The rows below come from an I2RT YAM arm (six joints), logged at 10 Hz.
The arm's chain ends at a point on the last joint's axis. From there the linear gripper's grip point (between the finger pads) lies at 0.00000 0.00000 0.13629 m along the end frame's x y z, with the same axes.
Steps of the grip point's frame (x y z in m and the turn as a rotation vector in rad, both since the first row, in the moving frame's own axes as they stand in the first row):
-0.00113 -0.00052 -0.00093 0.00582 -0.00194 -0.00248
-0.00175 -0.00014 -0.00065 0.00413 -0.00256 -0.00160
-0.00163 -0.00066 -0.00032 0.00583 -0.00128 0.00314
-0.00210 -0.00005 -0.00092 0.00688 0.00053 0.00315
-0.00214 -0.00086 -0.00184 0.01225 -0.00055 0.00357
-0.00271 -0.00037 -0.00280 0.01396 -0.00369 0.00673
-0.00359 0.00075 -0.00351 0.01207 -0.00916 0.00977
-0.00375 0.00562 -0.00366 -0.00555 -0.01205 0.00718
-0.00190 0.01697 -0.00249 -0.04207 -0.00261 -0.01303
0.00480 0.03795 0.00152 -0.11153 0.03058 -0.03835
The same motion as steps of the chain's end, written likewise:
-0.00086 0.00027 -0.00093 0.00582 -0.00194 -0.00248
-0.00140 0.00042 -0.00065 0.00413 -0.00256 -0.00160
-0.00146 0.00013 -0.00032 0.00583 -0.00128 0.00314
-0.00217 0.00089 -0.00092 0.00688 0.00053 0.00315
-0.00207 0.00081 -0.00183 0.01225 -0.00055 0.00357
-0.00221 0.00153 -0.00279 0.01396 -0.00369 0.00673
-0.00235 0.00240 -0.00349 0.01207 -0.00916 0.00977
-0.00211 0.00487 -0.00365 -0.00555 -0.01205 0.00718
-0.00158 0.01124 -0.00237 -0.04207 -0.00261 -0.01303
0.00035 0.02287 0.00243 -0.11153 0.03058 -0.03835

